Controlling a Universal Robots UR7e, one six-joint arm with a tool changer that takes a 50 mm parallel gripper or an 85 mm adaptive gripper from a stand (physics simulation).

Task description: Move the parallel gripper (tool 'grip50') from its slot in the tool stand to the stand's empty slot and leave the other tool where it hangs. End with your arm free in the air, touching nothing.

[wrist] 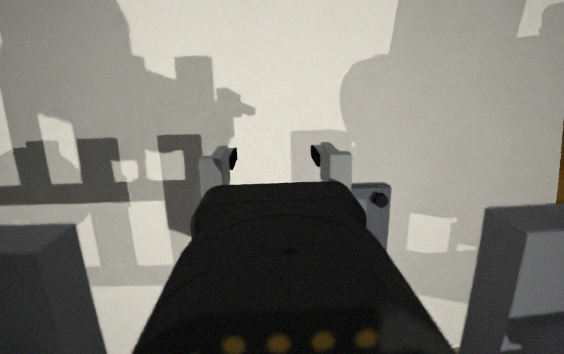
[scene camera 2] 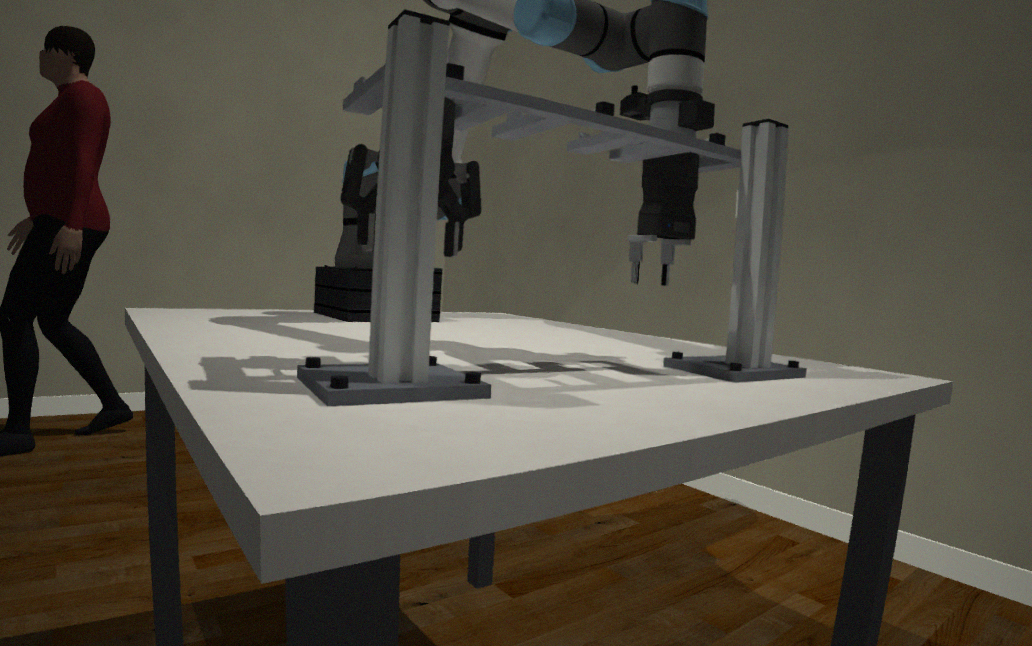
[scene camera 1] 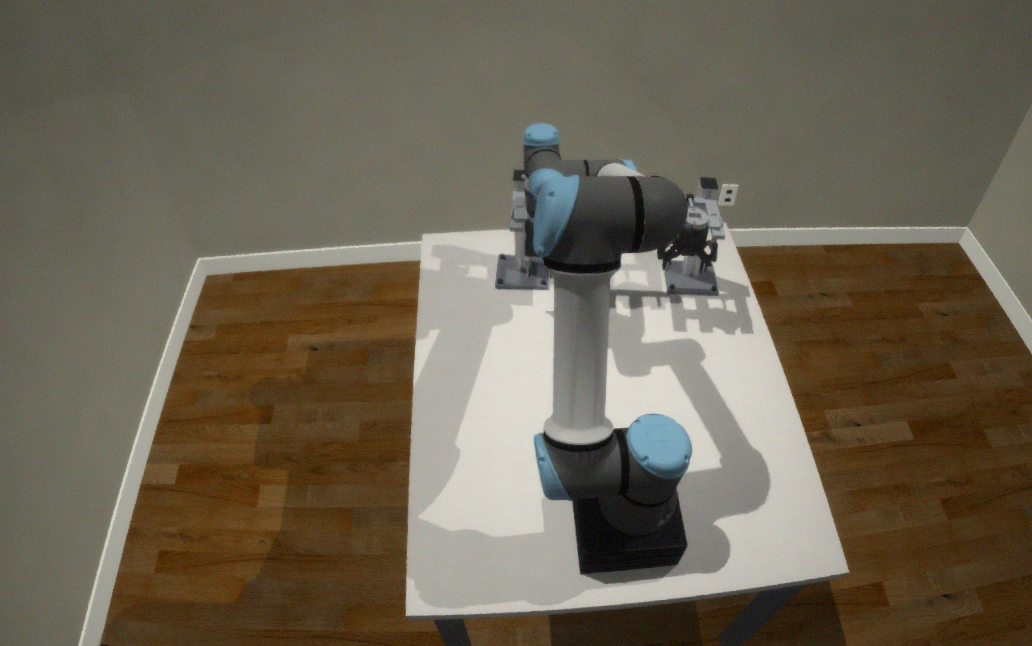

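There is a tool (scene camera 2: 467,174) that I can see, and scene camera 1 shows me the tool (scene camera 1: 692,241) as well. In the wrist view the tool is out of frame. I also see a tool stand (scene camera 2: 411,86), and the wrist view shows me the tool stand (wrist: 509,299) too.
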